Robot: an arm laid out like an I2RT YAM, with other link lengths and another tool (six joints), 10 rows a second.
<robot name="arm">
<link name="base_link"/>
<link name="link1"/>
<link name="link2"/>
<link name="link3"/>
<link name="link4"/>
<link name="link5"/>
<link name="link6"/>
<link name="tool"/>
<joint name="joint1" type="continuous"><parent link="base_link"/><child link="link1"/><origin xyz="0 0 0.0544" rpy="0 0 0"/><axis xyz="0 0 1"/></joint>
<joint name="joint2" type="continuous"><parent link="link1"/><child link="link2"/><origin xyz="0.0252 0.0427 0.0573" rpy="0 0 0"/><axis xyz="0 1 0"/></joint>
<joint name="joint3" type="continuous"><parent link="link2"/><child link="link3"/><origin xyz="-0.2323 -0.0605 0" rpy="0 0 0"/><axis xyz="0 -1 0"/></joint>
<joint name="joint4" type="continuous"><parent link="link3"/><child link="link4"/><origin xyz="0.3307 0.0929 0.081" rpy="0 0 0"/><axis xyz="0 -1 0"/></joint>
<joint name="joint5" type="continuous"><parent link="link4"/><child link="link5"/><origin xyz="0.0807 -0.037 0.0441" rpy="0 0 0"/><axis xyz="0 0 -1"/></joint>
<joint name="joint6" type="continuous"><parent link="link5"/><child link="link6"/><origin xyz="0.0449 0 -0.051" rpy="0 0 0"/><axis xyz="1 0 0"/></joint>
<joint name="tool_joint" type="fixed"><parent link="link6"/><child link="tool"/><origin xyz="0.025 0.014 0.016" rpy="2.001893 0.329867 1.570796"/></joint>
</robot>
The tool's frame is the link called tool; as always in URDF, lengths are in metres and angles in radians. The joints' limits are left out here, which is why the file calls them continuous.
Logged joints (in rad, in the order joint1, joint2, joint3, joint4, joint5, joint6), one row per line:
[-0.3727, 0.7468, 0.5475, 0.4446, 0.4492, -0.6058]
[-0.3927, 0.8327, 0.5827, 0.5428, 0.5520, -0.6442]
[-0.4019, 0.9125, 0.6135, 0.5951, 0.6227, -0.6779]
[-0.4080, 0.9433, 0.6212, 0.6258, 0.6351, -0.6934]
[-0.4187, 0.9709, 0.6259, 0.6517, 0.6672, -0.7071]
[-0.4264, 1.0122, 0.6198, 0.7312, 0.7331, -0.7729]
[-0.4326, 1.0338, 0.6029, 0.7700, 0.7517, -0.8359]
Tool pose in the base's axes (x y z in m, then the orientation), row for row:
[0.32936, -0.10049, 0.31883, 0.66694, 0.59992, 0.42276, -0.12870]
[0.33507, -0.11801, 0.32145, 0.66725, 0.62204, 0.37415, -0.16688]
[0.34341, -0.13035, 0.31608, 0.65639, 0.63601, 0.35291, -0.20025]
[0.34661, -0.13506, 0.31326, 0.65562, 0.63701, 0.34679, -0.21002]
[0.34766, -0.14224, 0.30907, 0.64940, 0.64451, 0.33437, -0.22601]
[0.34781, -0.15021, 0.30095, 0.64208, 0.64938, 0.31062, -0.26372]
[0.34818, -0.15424, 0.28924, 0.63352, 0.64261, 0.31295, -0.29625]
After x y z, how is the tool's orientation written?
As a quaternion, w x y z.
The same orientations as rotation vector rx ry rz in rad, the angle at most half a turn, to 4 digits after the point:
[1.3538, 0.9540, -0.2904]
[1.4035, 0.8442, -0.3765]
[1.4412, 0.7997, -0.4538]
[1.4439, 0.7861, -0.4761]
[1.4646, 0.7598, -0.5136]
[1.4799, 0.7079, -0.6010]
[1.4696, 0.7157, -0.6775]

